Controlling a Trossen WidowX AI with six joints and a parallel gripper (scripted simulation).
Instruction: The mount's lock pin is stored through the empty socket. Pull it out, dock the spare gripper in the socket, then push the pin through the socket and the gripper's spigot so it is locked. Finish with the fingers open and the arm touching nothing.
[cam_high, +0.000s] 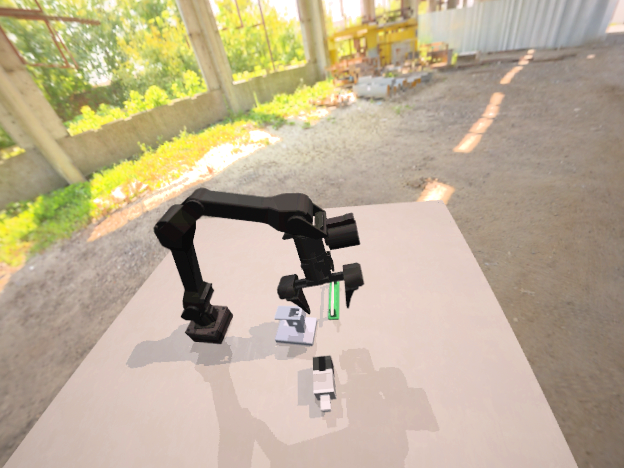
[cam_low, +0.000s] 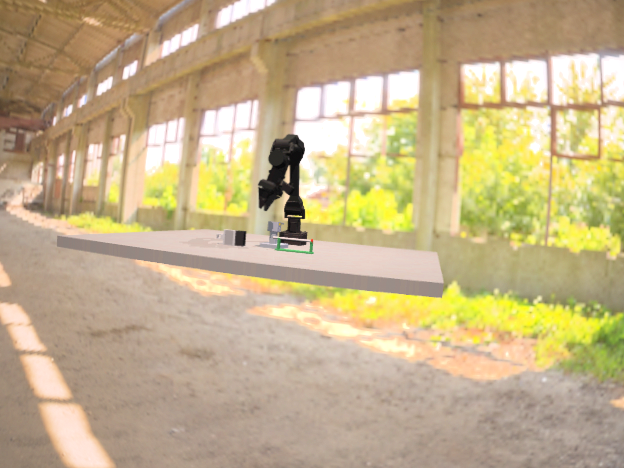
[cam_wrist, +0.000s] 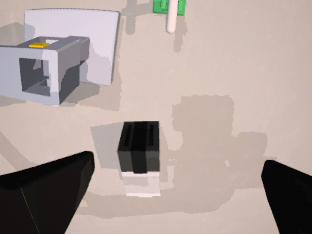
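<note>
Right now my gripper tip is 12 cm to the left of the spare gripper, 12 cm above it and 4 cm past it. From my gripper tip the other things lie so: green cradle: 13 cm to the left, 12 cm below, 1 cm ahead; then grey mount: 10 cm behind, 9 cm below, 4 cm to the left.
</note>
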